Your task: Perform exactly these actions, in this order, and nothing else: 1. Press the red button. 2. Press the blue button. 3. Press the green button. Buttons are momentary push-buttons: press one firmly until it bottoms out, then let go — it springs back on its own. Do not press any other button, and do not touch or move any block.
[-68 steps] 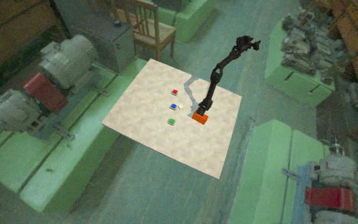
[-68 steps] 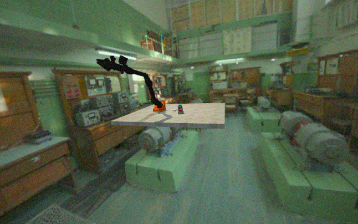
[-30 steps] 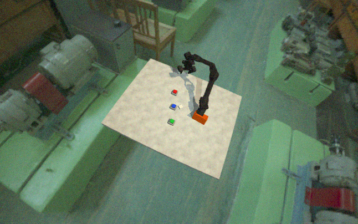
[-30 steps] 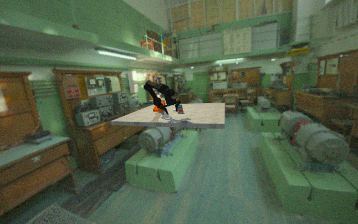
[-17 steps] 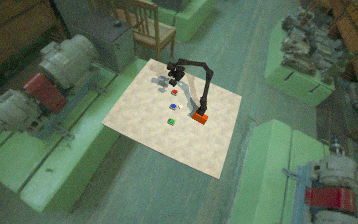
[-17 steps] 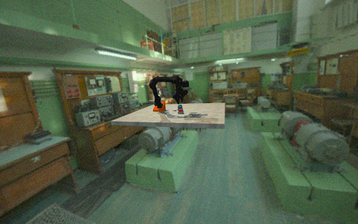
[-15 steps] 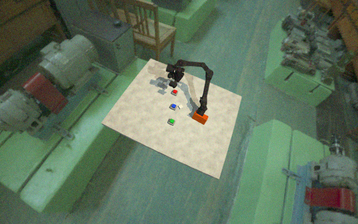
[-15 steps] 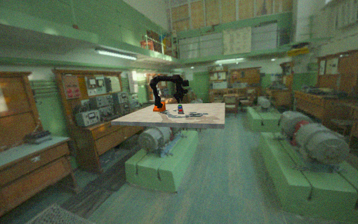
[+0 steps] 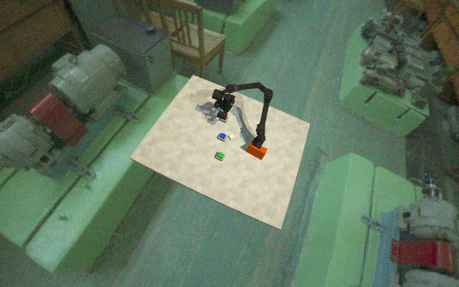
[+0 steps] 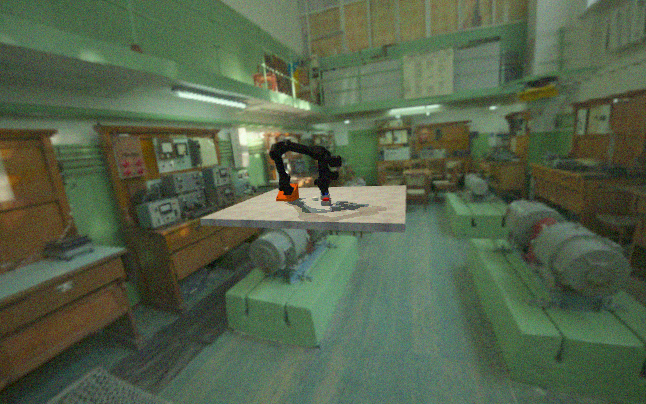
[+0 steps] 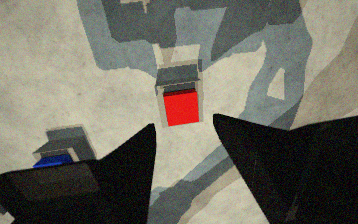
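The blue button lies 140 mm to the left of my gripper tip, 70 mm behind it and 30 mm below it. Round my gripper tip: small white block (130 mm behind, 100 mm to the left, 50 mm below); then green button (280 mm to the left, 140 mm behind, 30 mm below).
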